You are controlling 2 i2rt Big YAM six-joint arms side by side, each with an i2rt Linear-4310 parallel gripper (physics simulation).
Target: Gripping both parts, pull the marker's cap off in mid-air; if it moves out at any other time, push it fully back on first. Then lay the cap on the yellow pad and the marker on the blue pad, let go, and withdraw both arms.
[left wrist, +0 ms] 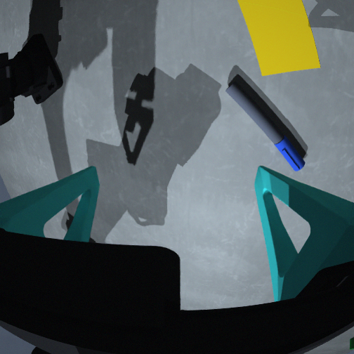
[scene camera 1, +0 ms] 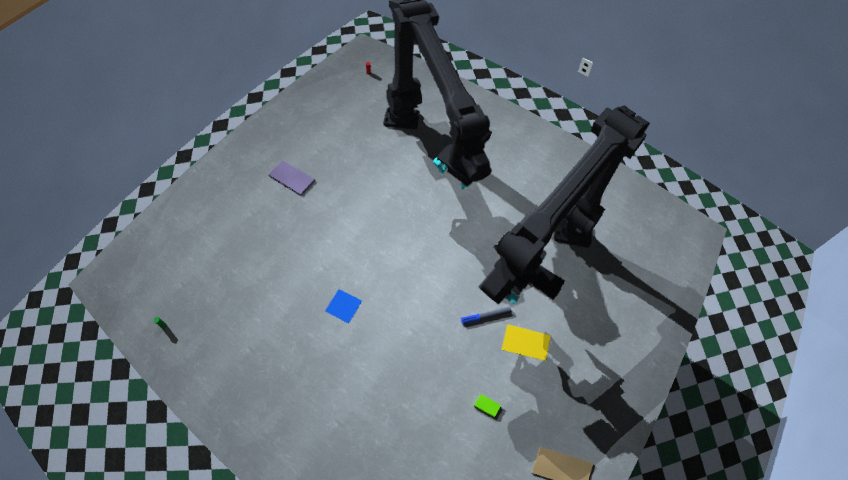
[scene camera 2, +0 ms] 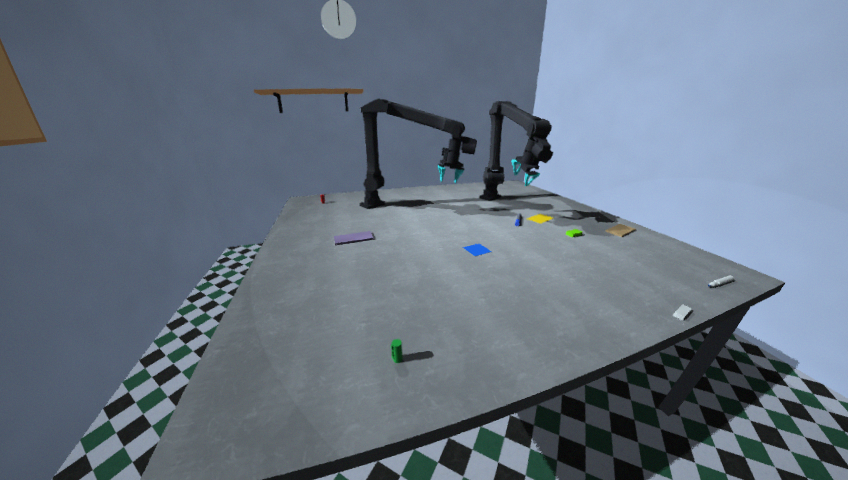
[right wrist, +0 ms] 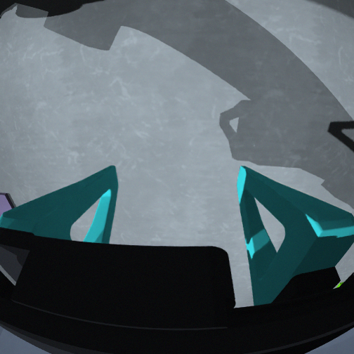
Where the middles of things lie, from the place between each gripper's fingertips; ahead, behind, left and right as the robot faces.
The yellow pad (scene camera 1: 518, 340) lies 18 cm below my left hand, 11 cm to the left of it and 5 cm ahead of it.
Right now the yellow pad is 19 cm ahead of my right hand, 43 cm to the left of it and 16 cm below it.
